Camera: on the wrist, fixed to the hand. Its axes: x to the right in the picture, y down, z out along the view.
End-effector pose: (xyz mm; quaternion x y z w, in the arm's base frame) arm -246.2 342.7 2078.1 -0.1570 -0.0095 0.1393 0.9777
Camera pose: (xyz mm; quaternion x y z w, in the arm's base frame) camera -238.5 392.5 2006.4 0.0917 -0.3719 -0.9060 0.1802
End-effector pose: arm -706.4 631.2 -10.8 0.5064 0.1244 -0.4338 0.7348
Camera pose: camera -629.0 672.3 -7.7 0.1594 -0.3004 0.8546 0.3923
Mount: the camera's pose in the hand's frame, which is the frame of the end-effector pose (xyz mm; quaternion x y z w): 22.9 65.6 -53.5 0.0575 -0.2324 -0.9701 0.0391
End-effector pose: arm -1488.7 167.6 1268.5 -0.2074 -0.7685 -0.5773 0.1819
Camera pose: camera -1471.3 134.8 1347.9 -0.6137 0.3067 0.1066 0.7196
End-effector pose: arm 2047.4 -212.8 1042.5 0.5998 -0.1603 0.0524 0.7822
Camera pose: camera 2061.1 -146.2 1097.9 0.2361 0.3968 -0.8869 0.0097
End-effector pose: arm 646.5 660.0 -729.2 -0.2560 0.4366 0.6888 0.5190
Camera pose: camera 572.0 619.6 -751.7 -0.2436 -0.3123 -0.4422 0.8047
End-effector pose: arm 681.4 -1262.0 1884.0 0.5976 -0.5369 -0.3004 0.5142
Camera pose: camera 713.9 -1261.2 1965.5 -0.5040 -0.4220 0.6186 0.4305
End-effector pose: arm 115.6 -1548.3 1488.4 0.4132 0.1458 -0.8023 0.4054
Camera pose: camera 187.8 -1571.2 1444.2 0.2884 -0.2662 0.5291 0.7523
